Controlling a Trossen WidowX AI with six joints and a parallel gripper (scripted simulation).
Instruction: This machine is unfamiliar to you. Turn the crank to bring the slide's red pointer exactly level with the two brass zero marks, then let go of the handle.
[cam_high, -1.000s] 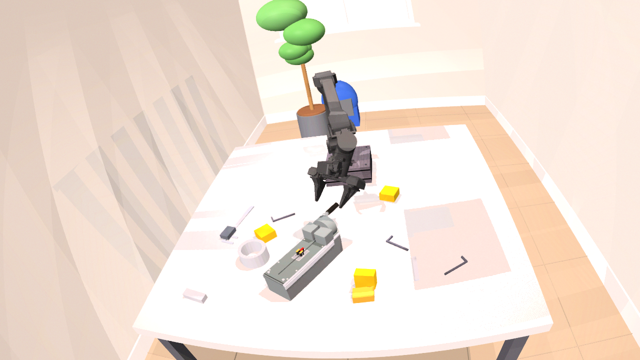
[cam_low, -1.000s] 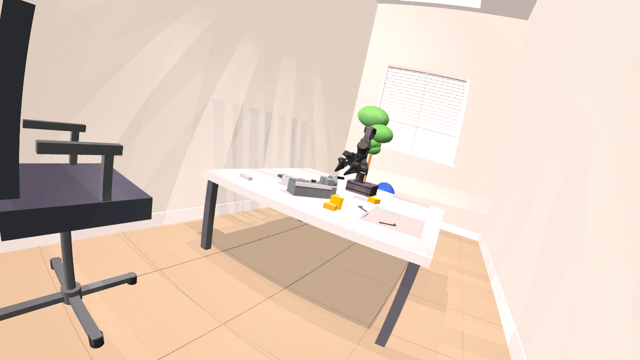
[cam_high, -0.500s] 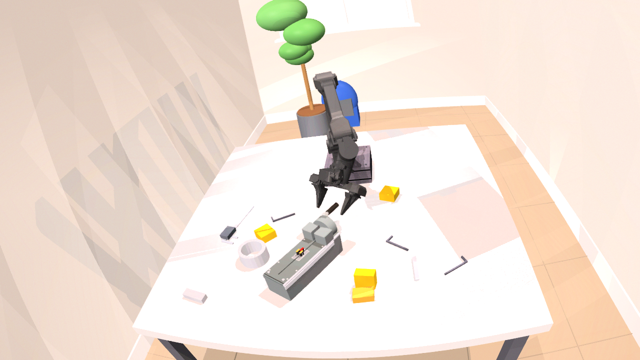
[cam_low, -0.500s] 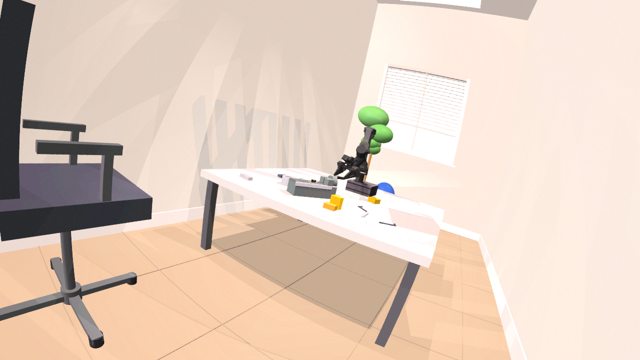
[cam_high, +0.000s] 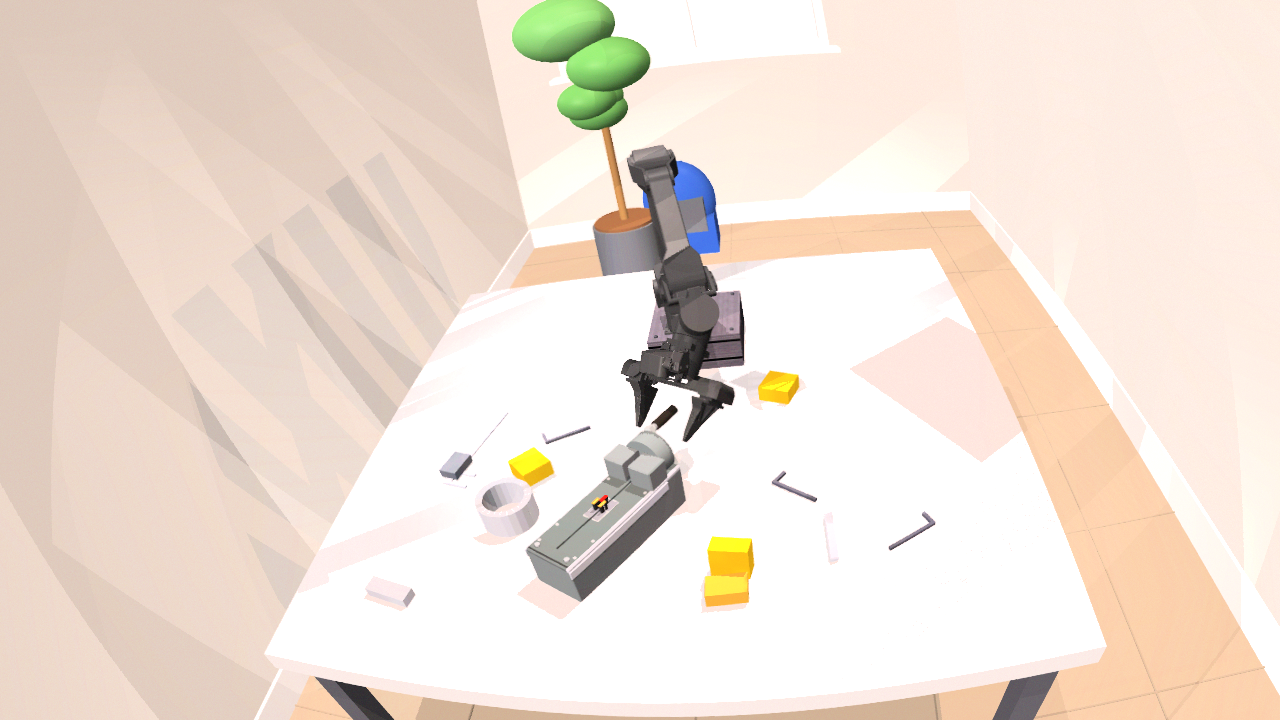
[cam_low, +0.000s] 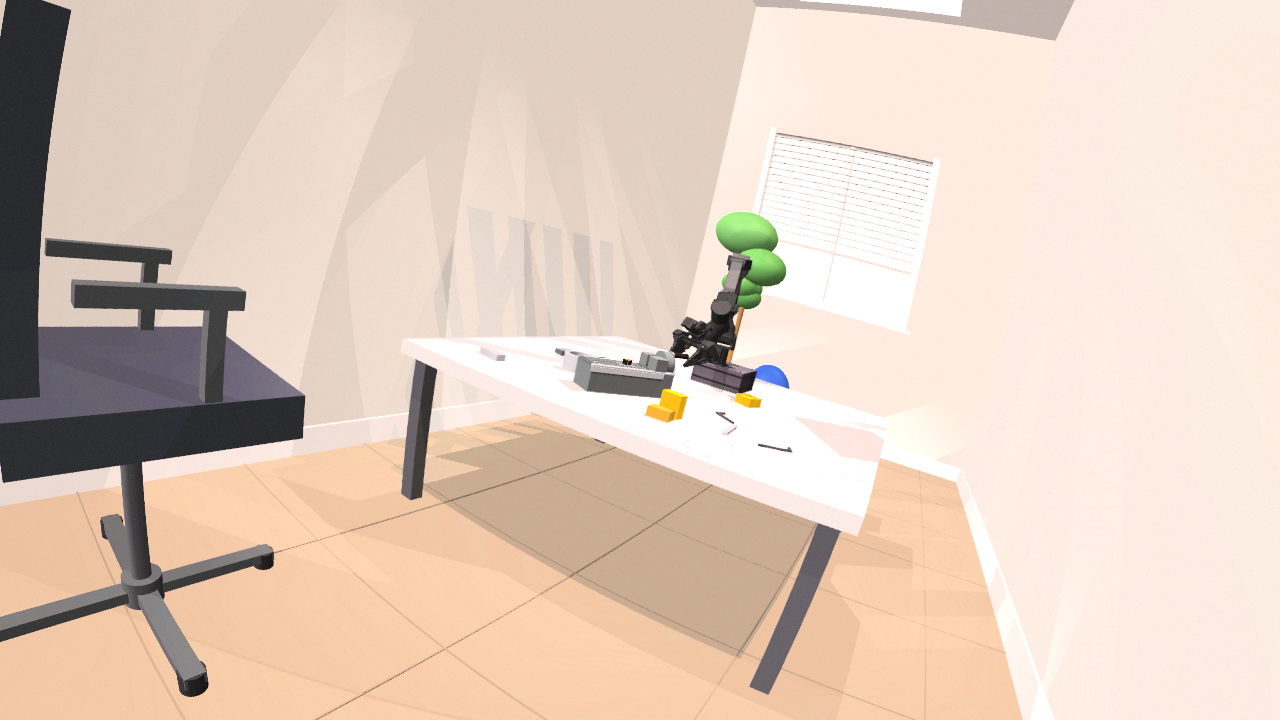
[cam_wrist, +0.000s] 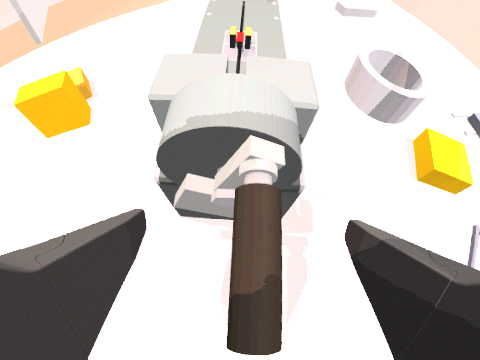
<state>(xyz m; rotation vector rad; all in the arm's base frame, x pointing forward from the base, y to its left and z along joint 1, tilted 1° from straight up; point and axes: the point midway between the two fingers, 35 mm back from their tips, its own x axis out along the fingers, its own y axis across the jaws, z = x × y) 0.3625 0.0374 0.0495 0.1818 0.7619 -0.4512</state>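
My gripper tip is 2 cm below the brown crank handle, 2 cm past it and 1 cm to the right of it. From my gripper tip the other things lie so: red pointer (14 cm ahead, 6 cm to the right, 1 cm below).
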